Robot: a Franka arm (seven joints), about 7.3 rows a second.
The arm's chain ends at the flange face. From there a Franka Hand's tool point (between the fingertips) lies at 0.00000 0.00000 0.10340 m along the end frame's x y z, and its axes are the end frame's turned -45 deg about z.
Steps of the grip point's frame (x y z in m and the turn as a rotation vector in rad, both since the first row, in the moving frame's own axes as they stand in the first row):
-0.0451, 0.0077, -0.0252, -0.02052, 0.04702, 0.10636
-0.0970, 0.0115, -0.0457, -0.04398, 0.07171, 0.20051
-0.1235, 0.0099, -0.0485, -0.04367, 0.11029, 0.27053
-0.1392, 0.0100, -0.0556, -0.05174, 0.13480, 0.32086
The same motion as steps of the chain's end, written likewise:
-0.0315, 0.0390, -0.0251, 0.01874, 0.04776, 0.10636
-0.0691, 0.0779, -0.0453, 0.01961, 0.08181, 0.20051
-0.0921, 0.0976, -0.0478, 0.04711, 0.10887, 0.27053
-0.1057, 0.1093, -0.0545, 0.05873, 0.13190, 0.32086

